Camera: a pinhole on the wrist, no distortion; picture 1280 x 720 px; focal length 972.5 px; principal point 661.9 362.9 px. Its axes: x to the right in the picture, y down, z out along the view. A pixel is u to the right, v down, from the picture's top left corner.
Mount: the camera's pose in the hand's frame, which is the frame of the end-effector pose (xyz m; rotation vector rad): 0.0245 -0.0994 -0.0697 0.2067 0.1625 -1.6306
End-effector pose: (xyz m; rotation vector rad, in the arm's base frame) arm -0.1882 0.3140 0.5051 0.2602 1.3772 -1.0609
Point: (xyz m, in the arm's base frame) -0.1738 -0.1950 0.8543
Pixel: 972 249
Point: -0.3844 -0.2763 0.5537
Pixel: outside the picture
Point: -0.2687 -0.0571 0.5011
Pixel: outside the picture
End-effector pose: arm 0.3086 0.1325 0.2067 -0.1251 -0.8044 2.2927
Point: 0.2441 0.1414 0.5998
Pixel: 652 590
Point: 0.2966 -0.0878 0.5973
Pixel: 437 171
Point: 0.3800 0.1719 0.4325
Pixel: 860 308
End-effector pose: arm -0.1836 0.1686 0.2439 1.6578 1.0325 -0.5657
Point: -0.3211 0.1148 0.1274
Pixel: 918 270
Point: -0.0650 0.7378 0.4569
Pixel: behind the camera
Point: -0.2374 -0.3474 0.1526
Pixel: 372 96
